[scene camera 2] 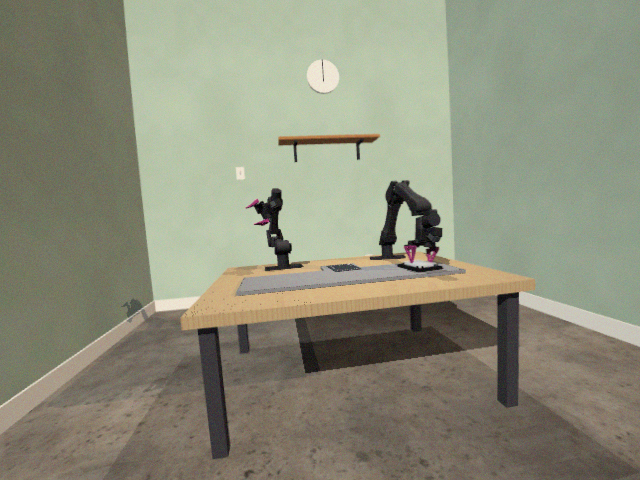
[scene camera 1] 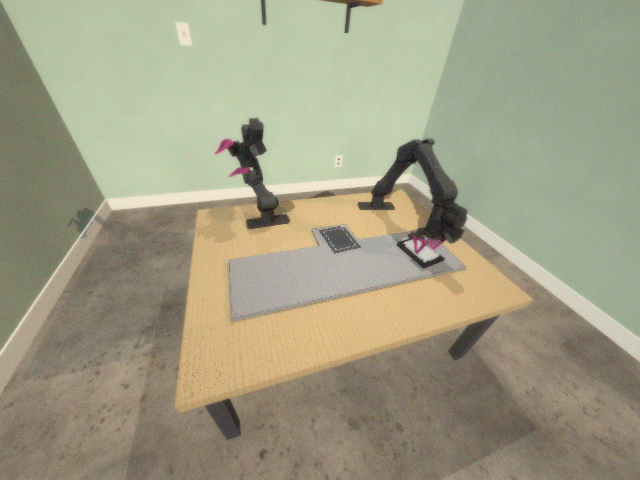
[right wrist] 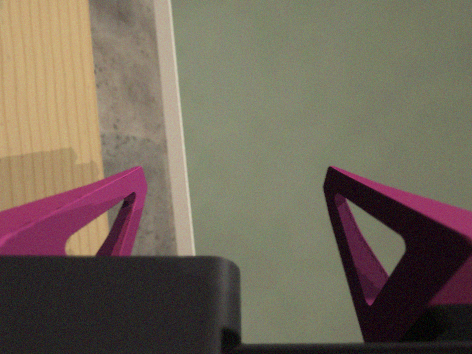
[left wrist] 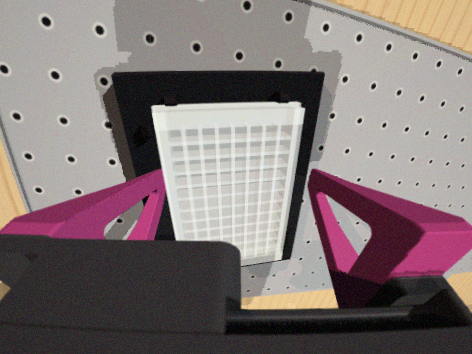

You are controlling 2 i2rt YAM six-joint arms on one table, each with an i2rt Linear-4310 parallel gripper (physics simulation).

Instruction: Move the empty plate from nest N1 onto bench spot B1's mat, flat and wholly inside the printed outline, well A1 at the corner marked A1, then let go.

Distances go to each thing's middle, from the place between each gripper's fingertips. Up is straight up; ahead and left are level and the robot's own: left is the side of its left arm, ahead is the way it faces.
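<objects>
Starting from my left hand, the well plate (left wrist: 229,168) is 20 mm behind it, while the black pad (left wrist: 136,92) is 20 mm behind that same hand and 20 mm below it. Going by its middle, the well plate is nearer to my left hand than to my right hand.
As for my right hand, the well plate is 420 mm ahead of it, 740 mm to the left of it and 260 mm below it. The black pad is 410 mm ahead of my right hand, 740 mm to the left of it and 270 mm below it.
</objects>
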